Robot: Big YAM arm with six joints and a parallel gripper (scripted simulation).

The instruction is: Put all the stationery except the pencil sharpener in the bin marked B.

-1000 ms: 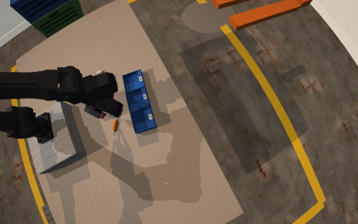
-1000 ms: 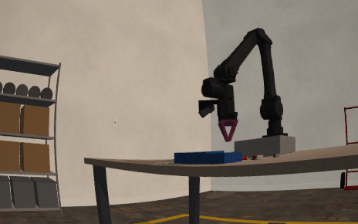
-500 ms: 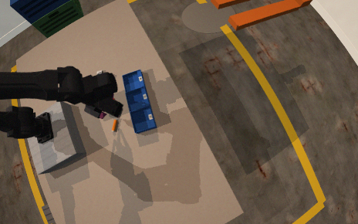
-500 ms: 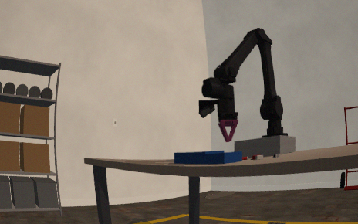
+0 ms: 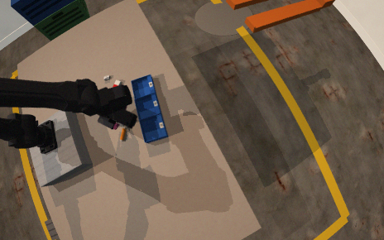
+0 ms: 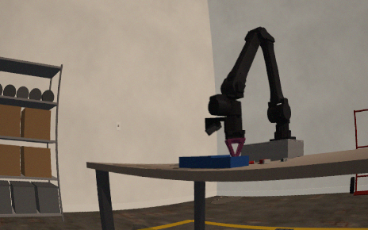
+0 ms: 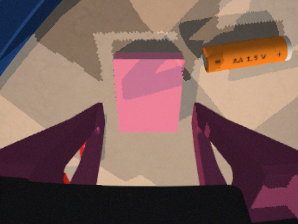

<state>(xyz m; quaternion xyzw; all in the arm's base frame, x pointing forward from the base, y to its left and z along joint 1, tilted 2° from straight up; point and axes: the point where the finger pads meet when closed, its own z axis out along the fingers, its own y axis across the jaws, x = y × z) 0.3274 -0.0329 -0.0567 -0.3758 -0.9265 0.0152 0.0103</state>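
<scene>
My hand is 20 mm above the pink eraser block. The rest, counted from my hand: orange stick 20 mm behind, 60 mm to the right, 20 mm below; small red piece 60 mm to the left, 20 mm below; joined blue bins 120 mm ahead, 10 mm below.
</scene>
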